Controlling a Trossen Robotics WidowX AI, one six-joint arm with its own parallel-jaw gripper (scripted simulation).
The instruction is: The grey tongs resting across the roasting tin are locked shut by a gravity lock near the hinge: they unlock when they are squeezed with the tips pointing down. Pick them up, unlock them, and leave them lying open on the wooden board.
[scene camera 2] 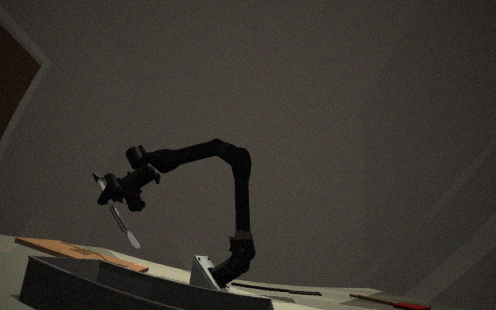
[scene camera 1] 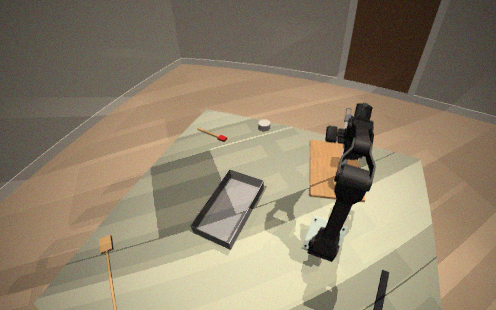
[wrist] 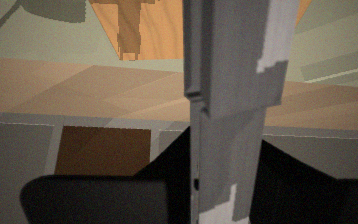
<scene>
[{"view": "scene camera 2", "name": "my gripper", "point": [98, 203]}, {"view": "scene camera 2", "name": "wooden board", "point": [56, 248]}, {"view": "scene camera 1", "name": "wooden board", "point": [324, 157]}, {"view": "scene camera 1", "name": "roasting tin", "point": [223, 216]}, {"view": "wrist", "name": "my gripper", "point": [213, 134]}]
</scene>
